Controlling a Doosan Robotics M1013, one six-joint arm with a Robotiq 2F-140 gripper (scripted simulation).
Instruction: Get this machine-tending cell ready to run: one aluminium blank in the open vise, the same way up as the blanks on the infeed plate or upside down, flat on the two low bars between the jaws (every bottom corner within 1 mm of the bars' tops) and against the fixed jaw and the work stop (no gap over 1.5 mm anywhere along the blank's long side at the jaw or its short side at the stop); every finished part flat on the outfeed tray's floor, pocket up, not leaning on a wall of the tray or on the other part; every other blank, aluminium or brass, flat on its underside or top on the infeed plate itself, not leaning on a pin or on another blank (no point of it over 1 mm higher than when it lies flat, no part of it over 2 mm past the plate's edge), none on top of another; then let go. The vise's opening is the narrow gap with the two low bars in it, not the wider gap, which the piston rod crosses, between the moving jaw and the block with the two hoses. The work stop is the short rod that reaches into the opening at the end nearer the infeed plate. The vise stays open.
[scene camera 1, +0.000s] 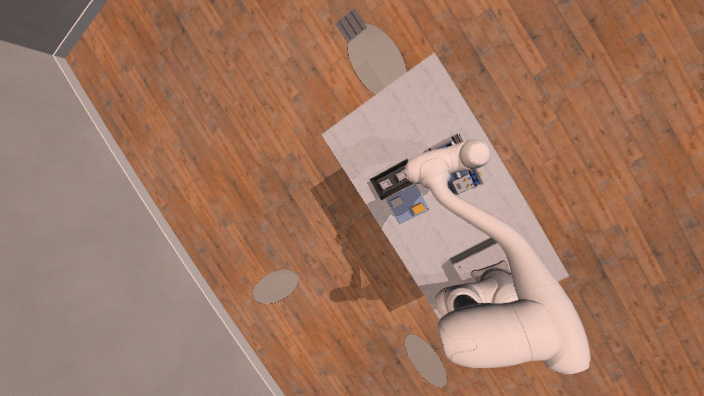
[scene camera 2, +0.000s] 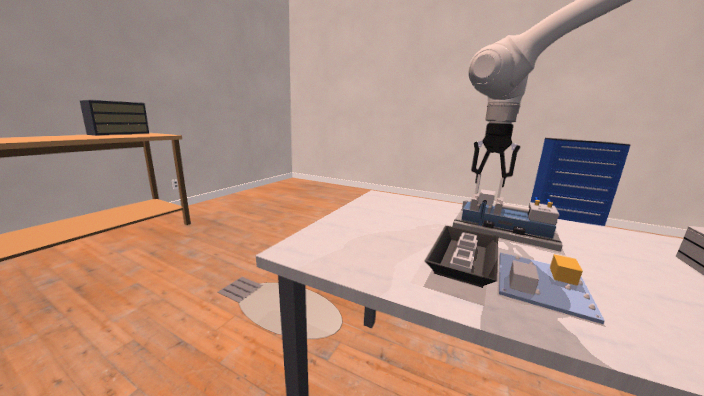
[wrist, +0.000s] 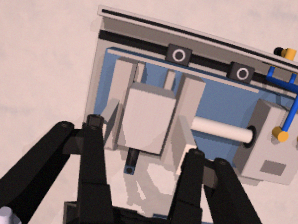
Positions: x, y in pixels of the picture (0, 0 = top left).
Scene:
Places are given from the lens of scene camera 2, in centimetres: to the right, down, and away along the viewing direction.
my gripper (scene camera 2: 487, 195): 45, -1, 84
brass blank (scene camera 2: 564, 269): 46, 15, 52
aluminium blank (scene camera 2: 523, 277): 34, 16, 49
infeed plate (scene camera 2: 553, 295): 40, 19, 48
vise (scene camera 2: 546, 230): 57, 10, 72
The marked spots on the vise and the aluminium blank are 33 cm apart.

